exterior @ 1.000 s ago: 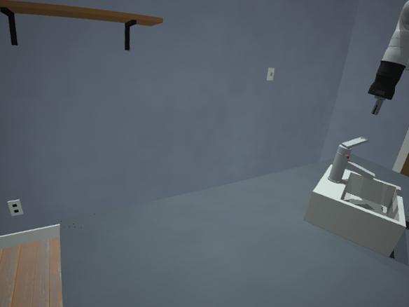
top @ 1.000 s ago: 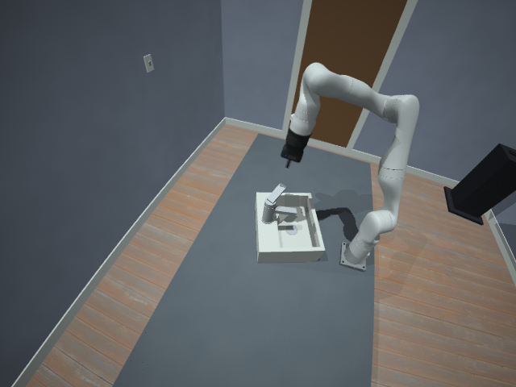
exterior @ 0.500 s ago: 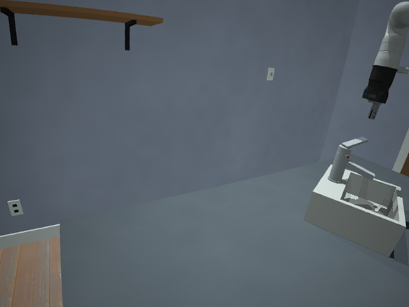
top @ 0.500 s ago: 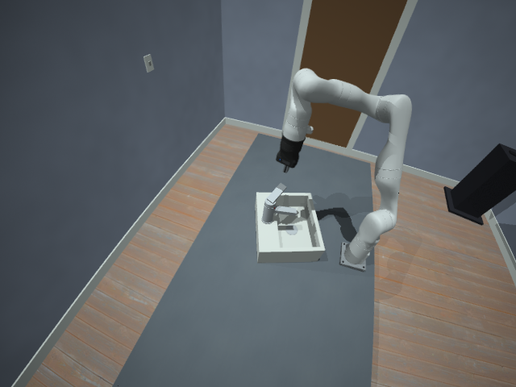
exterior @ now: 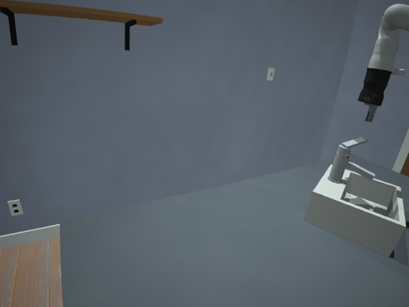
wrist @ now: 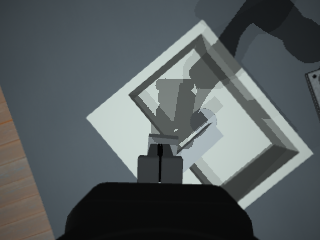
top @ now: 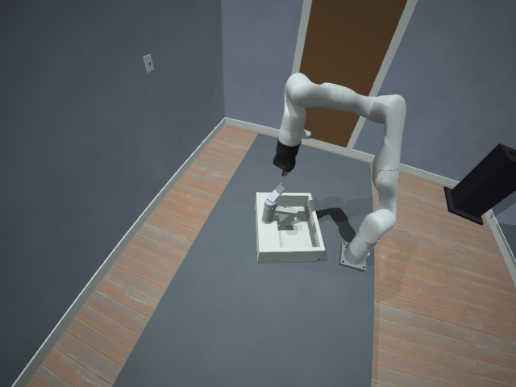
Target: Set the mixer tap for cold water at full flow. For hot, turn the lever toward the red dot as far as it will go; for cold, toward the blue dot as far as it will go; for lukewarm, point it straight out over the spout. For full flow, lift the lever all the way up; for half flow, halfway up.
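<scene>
Now: the flat lever 10 mm ahead of my hand, 30 mm to the left of it and 100 mm below it. The rest, counted from my hand: white basin 90 mm behind, 10 mm to the left, 340 mm below; grey mixer tap 50 mm to the left, 150 mm below.
</scene>
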